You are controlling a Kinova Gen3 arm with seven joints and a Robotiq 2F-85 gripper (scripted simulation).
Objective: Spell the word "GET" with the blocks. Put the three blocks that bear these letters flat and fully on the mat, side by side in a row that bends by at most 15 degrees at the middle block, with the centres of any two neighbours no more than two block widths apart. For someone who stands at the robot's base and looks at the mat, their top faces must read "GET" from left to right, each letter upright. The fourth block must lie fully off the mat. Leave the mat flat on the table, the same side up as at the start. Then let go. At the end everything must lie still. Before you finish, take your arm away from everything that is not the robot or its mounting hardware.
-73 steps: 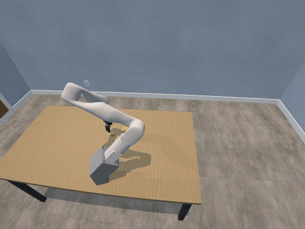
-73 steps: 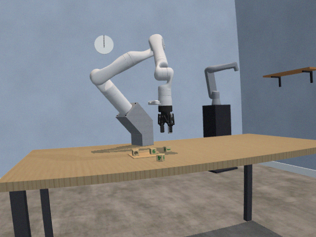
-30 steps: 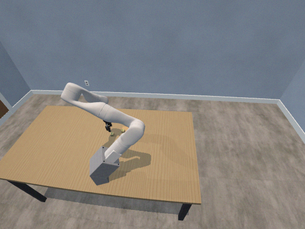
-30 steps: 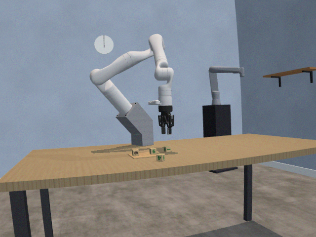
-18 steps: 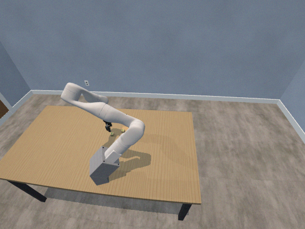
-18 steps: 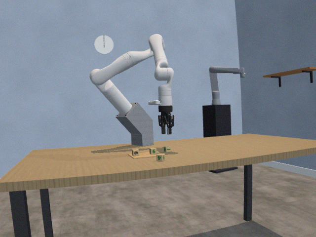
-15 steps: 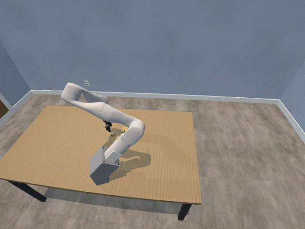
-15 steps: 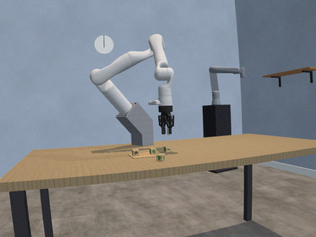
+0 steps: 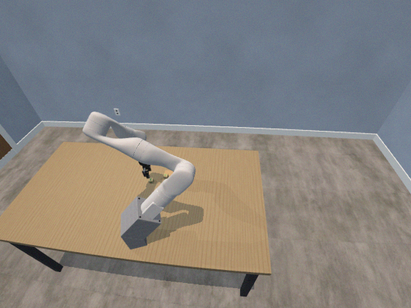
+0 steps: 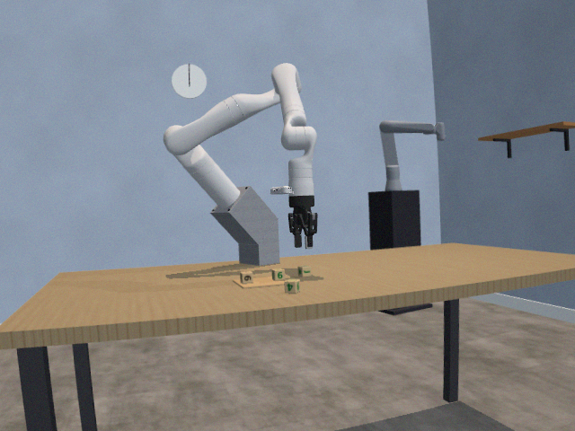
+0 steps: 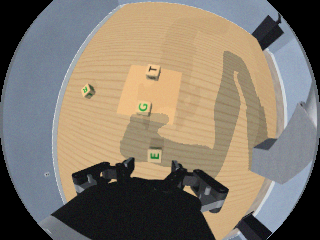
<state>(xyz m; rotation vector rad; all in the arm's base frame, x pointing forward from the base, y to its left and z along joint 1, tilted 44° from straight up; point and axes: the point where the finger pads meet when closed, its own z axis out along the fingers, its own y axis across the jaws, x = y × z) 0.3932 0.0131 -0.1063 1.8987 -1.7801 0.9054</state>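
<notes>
Now: the G block 30 mm ahead of my hand, 100 mm to the right of it and 80 mm below it. Round my hand: T block (10 mm ahead, 190 mm to the right, 80 mm below); then mat (20 mm ahead, 150 mm to the right, 100 mm below).
</notes>
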